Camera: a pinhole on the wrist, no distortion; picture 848 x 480 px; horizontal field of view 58.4 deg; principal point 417.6 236.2 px. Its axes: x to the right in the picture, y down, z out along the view. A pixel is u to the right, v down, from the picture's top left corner.
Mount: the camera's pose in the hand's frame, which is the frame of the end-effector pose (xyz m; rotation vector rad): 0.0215 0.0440 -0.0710 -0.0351 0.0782 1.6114
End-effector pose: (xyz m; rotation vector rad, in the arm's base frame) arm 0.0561 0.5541 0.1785 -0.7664 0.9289 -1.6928
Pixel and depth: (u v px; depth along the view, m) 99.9 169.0 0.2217
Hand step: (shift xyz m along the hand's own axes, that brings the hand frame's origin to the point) 0.0508 -0.0317 0.1561
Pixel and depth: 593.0 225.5 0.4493
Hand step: 0.0350 0.1802 0.3694
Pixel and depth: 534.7 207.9 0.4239
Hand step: 0.0454 0.1404 0.3465
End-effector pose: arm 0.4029 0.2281 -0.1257 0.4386 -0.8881 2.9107
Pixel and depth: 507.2 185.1 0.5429
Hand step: 0.0693 0.1486 0.4647
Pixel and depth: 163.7 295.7 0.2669
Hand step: 0.0113 -0.0266 0.2021
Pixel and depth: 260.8 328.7 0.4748
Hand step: -0.0199 -0.0219 0.4110
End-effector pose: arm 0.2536 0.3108 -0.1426 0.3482 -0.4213 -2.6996
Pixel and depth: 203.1 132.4 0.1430
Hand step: 0.0464 0.0148 0.0739
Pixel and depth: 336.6 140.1 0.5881
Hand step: 0.1137 0.0269 0.5177
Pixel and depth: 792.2 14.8 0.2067
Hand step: 0.0827 0.1631 0.1261
